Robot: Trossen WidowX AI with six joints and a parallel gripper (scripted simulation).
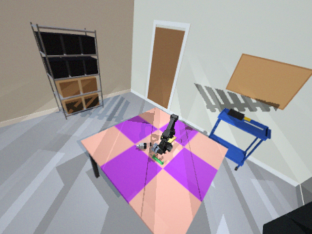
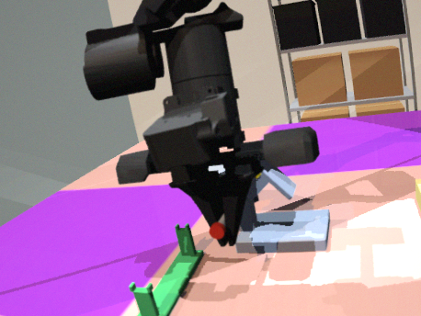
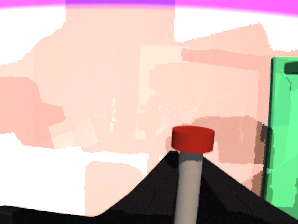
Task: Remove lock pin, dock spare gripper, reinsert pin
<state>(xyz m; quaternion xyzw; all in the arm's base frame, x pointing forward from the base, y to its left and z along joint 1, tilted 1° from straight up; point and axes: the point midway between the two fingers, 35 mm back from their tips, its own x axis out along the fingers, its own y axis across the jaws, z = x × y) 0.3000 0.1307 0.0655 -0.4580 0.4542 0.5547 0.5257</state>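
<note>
Now: the green cradle 80 mm ahead of my gripper tip, 40 mm below it and 10 mm to the right of it. The rest, counted from my gripper tip: spare gripper (260 mm to the right, 100 mm ahead, 30 mm below); then mount (120 mm to the right, 10 mm below).
</note>
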